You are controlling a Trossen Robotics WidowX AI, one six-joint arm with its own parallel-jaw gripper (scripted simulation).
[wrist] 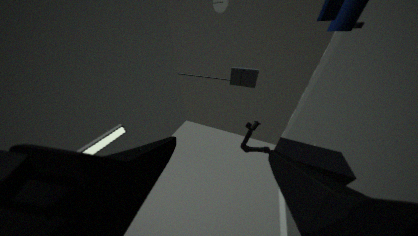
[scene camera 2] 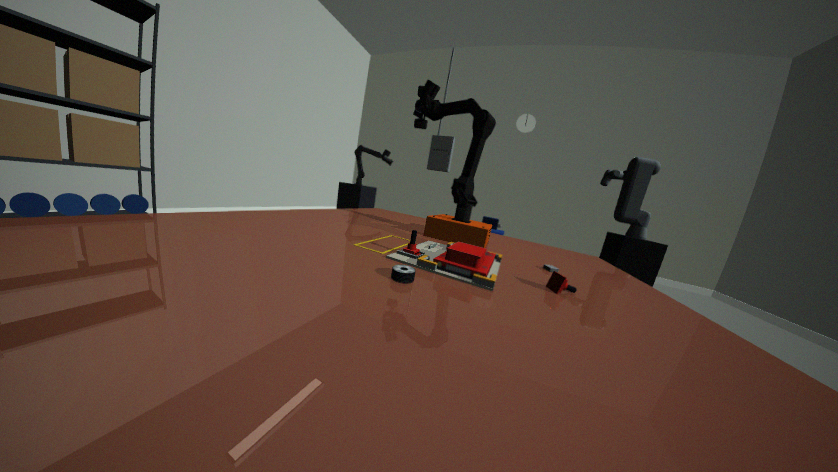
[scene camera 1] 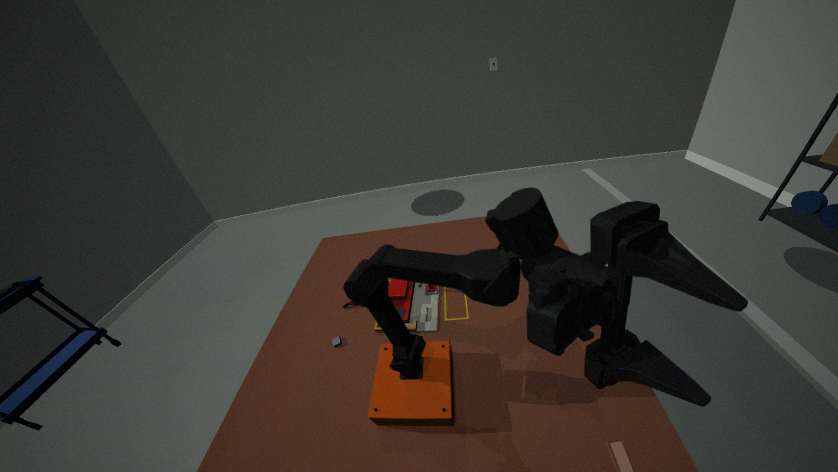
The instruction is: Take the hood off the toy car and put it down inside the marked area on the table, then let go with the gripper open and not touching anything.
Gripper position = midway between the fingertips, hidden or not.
Note:
The gripper point(scene camera 1: 725, 360) is open and holds nothing.
The gripper shows as well in the wrist view point(wrist: 221, 147).

